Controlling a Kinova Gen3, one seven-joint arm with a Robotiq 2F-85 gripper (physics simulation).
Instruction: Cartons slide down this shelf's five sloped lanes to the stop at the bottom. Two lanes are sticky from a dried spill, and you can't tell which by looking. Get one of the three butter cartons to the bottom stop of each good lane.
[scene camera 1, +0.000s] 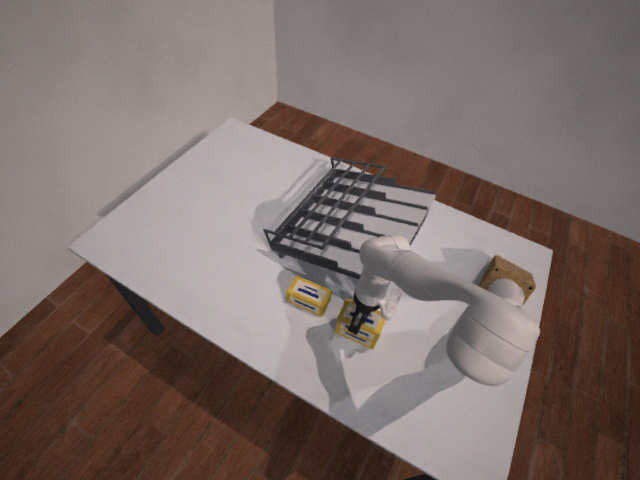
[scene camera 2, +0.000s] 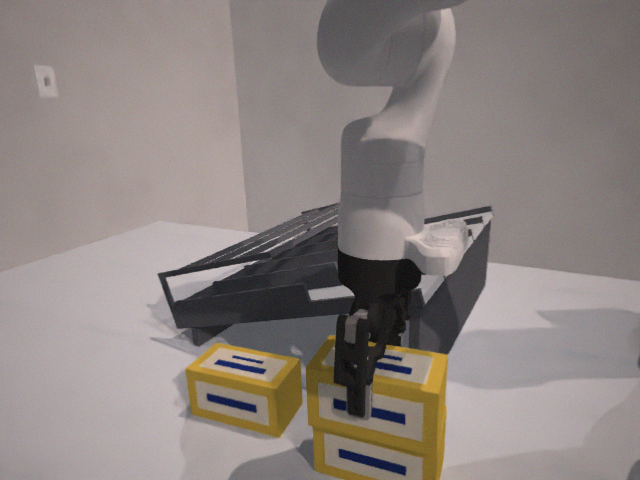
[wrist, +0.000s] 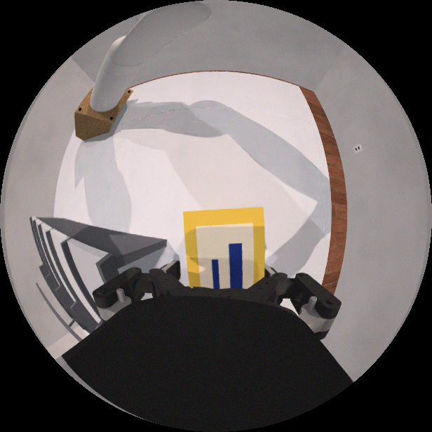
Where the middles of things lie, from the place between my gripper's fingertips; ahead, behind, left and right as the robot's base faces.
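Relative to the shelf end panel (scene camera 2: 435, 327), my hand is 2 cm above it, 4 cm past it and 31 cm to the left of it.
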